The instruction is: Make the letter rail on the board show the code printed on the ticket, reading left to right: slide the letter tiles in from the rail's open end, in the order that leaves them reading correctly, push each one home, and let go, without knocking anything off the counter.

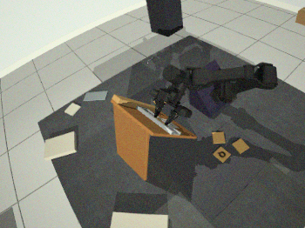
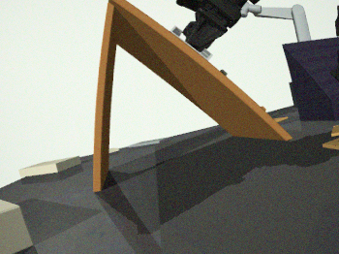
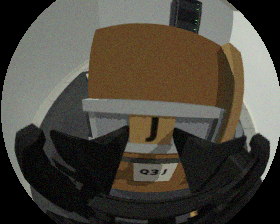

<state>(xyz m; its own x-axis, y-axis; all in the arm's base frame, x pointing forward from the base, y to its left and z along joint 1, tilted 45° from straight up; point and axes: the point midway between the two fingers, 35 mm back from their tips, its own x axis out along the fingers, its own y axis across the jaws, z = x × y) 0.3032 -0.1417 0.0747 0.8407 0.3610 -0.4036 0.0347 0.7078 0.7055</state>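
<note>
My gripper tip is 8 cm above the white ticket, 6 cm past it and 1 cm to the left of it. From my gripper tip the other things lie so: cream block: 40 cm to the right, 37 cm ahead, 16 cm below; small cream card: 59 cm to the right, 18 cm ahead, 17 cm below; grey card: 56 cm to the right, 17 cm below, 2 cm ahead.
</note>
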